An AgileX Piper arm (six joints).
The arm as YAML. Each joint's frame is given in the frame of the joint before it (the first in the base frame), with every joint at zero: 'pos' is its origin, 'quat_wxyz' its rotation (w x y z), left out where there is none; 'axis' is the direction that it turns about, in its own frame. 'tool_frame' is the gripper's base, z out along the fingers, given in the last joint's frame.
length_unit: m
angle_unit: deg
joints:
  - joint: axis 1
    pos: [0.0, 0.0, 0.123]
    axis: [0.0, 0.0, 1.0]
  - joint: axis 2
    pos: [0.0, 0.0, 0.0]
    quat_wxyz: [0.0, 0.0, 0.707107, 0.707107]
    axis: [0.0, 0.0, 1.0]
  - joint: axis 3
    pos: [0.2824, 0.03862, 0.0]
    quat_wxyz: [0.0, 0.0, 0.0, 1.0]
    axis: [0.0, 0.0, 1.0]
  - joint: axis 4
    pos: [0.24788, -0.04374, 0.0]
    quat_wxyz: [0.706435, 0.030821, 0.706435, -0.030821]
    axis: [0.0, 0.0, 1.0]
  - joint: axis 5
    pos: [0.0, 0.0, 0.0]
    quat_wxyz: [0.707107, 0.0, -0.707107, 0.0]
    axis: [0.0, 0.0, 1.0]
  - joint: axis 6
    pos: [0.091, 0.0, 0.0]
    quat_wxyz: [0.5, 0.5, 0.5, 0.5]
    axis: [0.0, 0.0, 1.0]
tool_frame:
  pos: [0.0, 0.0, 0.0]
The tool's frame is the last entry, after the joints.
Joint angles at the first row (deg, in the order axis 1, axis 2, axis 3, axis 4, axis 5, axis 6):
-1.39 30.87 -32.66 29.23 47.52 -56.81
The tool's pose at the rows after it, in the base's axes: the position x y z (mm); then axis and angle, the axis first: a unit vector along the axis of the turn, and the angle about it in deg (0 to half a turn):
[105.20 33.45 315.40 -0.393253 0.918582 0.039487 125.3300]
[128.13 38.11 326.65 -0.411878 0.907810 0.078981 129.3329]
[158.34 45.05 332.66 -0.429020 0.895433 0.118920 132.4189]
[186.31 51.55 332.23 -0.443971 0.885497 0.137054 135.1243]
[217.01 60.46 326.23 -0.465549 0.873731 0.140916 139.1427]
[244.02 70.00 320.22 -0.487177 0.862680 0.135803 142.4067]
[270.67 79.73 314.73 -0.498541 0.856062 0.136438 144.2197]
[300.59 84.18 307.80 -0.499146 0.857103 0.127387 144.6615]
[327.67 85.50 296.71 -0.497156 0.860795 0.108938 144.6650]
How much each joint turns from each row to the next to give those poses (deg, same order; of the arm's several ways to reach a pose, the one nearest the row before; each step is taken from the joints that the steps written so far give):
0.00 4.61 -4.14 2.05 2.11 -1.14
0.11 7.68 -5.28 2.78 3.85 -2.61
1.28 8.55 -4.94 3.07 1.62 -2.60
1.72 7.24 -3.96 0.79 0.11 -1.57
2.54 7.87 -4.48 -1.68 0.00 -0.64
2.31 6.73 -4.56 -2.41 0.00 -0.12
1.61 6.26 -4.70 -0.96 -0.27 0.00
0.34 6.19 -4.87 -0.93 -1.45 0.00
0.04 5.38 -3.69 -1.48 -2.62 0.01

